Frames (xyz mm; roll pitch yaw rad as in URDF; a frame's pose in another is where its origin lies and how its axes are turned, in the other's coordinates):
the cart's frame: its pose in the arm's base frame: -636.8 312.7 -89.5 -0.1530 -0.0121 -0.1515
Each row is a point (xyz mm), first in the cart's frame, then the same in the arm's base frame.
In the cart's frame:
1: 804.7 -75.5 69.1
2: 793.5 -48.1 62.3
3: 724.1 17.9 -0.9
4: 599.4 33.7 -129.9
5: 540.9 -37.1 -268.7
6: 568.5 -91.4 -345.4
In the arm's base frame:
1: 148.0 128.1 0.0
2: 141.0 155.5 -11.0
3: 81.6 220.8 -84.4
4: -40.7 235.4 -215.8
5: -110.7 153.9 -342.8
6: -92.5 85.0 -410.0

